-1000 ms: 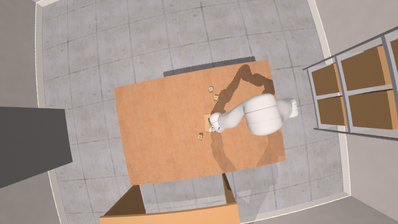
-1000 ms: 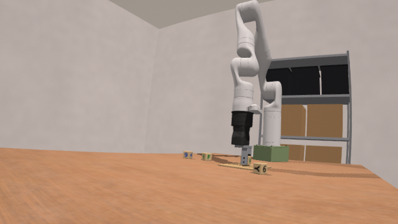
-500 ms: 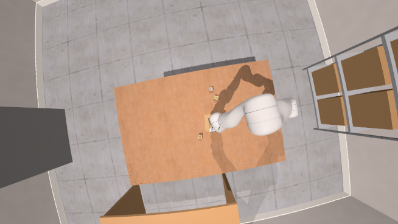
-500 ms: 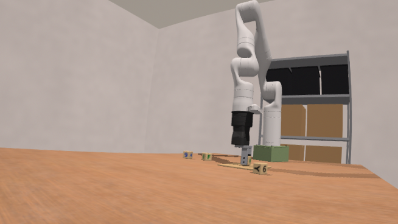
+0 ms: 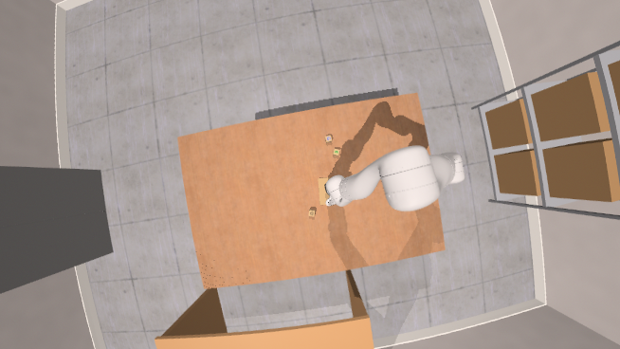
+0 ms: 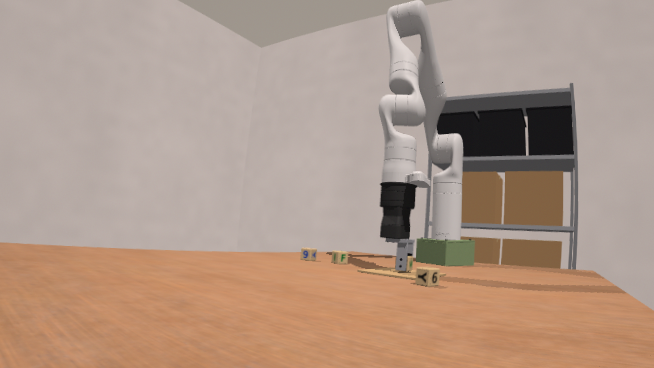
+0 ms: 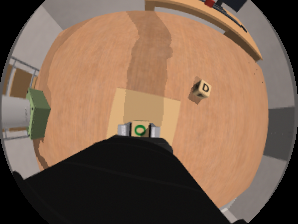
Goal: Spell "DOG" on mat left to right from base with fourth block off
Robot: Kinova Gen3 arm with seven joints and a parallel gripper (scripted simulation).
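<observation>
The wooden block lies right at my hand. From my hand the other things lie so: green-lettered block 19 cm to the right, 6 cm behind, 1 cm below; tan mat 2 cm below; blue-lettered block 27 cm to the right, 4 cm behind, 1 cm below.
</observation>
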